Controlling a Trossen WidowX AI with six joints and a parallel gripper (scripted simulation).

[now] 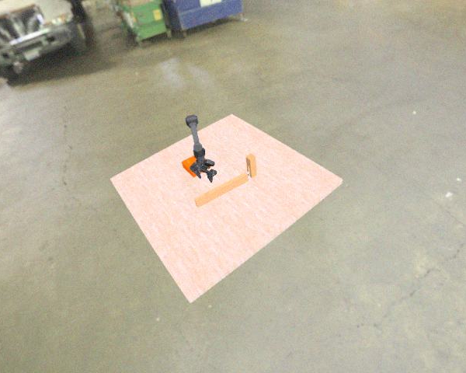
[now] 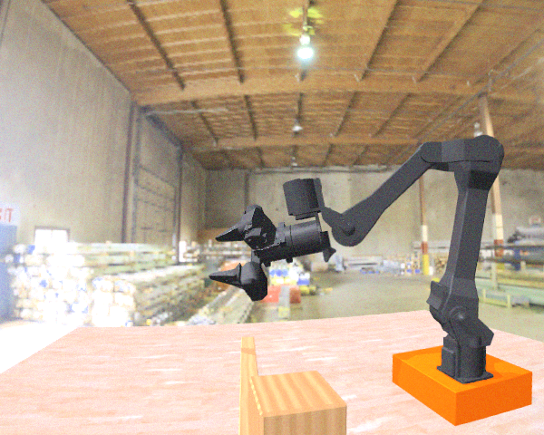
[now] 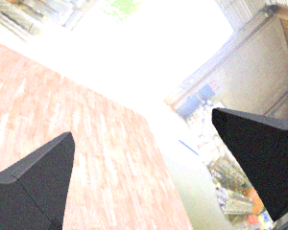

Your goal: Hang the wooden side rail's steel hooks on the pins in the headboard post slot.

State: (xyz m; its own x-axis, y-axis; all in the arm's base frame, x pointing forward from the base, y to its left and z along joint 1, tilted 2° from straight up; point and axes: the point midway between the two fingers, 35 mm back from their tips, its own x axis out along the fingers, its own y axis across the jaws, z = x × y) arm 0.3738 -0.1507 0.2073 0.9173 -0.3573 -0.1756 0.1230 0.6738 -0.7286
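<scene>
Right now my gripper tip is 39 cm to the right of the headboard post, 17 cm above it and 6 cm past it.
</scene>
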